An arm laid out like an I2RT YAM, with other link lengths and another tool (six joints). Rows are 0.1 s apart.
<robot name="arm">
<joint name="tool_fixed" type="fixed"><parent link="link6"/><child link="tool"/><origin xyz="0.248 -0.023 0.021" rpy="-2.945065 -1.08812 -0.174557"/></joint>
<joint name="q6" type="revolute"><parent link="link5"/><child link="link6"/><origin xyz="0.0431 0 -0.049" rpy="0 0 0"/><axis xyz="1 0 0"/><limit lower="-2.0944" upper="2.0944"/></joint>
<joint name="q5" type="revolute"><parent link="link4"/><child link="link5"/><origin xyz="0.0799 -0.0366 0.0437" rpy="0 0 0"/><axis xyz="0 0 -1"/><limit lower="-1.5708" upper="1.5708"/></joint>
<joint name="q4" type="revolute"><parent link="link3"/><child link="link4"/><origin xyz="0.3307 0.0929 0.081" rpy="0 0 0"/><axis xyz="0 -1 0"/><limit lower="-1.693" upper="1.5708"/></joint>
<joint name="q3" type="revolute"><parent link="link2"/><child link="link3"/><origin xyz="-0.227 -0.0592 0" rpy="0 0 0"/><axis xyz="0 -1 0"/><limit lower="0" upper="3.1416"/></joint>
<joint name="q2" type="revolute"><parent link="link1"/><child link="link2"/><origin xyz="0.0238 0.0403 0.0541" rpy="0 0 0"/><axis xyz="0 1 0"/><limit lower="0" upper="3.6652"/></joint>
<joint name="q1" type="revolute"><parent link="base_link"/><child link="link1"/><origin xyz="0 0 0.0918" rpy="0 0 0"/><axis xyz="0 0 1"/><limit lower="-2.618" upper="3.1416"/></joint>
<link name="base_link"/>
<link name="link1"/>
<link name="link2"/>
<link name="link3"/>
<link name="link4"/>
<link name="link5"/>
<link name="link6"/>
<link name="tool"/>
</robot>
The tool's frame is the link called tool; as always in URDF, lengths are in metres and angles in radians.
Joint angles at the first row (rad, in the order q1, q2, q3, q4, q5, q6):
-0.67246 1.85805 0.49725 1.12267 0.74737 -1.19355
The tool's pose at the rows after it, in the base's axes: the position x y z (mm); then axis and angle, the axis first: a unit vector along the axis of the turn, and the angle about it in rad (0 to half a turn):
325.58 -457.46 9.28 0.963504 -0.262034 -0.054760 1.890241
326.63 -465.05 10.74 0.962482 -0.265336 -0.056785 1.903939
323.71 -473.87 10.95 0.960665 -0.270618 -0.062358 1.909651
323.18 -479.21 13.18 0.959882 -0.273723 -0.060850 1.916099
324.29 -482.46 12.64 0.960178 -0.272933 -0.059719 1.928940
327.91 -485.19 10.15 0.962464 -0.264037 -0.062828 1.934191
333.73 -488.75 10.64 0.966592 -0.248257 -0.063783 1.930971
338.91 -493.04 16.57 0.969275 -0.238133 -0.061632 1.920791
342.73 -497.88 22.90 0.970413 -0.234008 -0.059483 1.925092
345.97 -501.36 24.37 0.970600 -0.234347 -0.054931 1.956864
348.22 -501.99 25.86 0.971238 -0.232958 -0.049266 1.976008
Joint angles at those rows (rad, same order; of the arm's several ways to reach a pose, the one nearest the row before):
-0.67982 1.83076 0.51198 1.05347 0.73916 -1.16829
-0.69221 1.81944 0.53273 1.00697 0.73086 -1.15405
-0.71002 1.82493 0.55290 0.98639 0.72524 -1.15122
-0.72183 1.81732 0.56228 0.96684 0.71482 -1.14448
-0.72918 1.80798 0.57052 0.93667 0.70295 -1.13272
-0.73415 1.81270 0.58404 0.91772 0.68960 -1.13884
-0.74365 1.81333 0.59543 0.90780 0.66306 -1.16228
-0.75256 1.80731 0.60580 0.90391 0.64197 -1.18556
-0.76071 1.78629 0.61898 0.86724 0.62597 -1.18703
-0.76700 1.75568 0.63461 0.79153 0.60849 -1.15420
-0.77115 1.73202 0.63753 0.75001 0.59198 -1.13542

